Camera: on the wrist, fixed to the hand. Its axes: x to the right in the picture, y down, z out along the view.
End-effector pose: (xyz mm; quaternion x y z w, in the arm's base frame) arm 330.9 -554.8 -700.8 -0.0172 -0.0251 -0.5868 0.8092
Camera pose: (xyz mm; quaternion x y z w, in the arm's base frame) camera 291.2 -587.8 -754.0 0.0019 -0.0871 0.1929 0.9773
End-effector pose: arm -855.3 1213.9 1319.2 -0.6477 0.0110 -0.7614 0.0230
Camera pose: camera -912.3 1260.5 1328.3 -0.4673 0.4214 -0.4705 0.6186
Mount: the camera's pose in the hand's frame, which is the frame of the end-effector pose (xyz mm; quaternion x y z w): 15.8 -48.1 -54.2 0.0743 -0.0482 0.7280 0.6798
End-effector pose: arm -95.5 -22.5 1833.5 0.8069 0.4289 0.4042 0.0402
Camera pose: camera -159.6 3.9 1859.8 -0.8832 0.2678 -0.2333 0.3062
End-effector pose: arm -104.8 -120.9 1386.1 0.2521 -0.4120 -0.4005 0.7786
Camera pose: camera -73.7 -157.2 1329.4 -0.0900 -0.5309 0.3130 0.7823
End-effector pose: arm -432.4 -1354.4 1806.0 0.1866 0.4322 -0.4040 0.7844
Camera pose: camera -494.5 -1356.1 1765.4 0.4803 0.0901 0.2553 0.8343
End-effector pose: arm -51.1 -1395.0 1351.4 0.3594 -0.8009 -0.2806 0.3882
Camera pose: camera 3.8 -1444.9 1352.3 -0.3234 -0.8457 0.1340 0.4029
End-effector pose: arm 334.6 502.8 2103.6 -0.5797 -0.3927 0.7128 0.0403
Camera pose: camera 356.8 571.8 2119.2 0.6426 -0.2061 -0.5710 0.4674
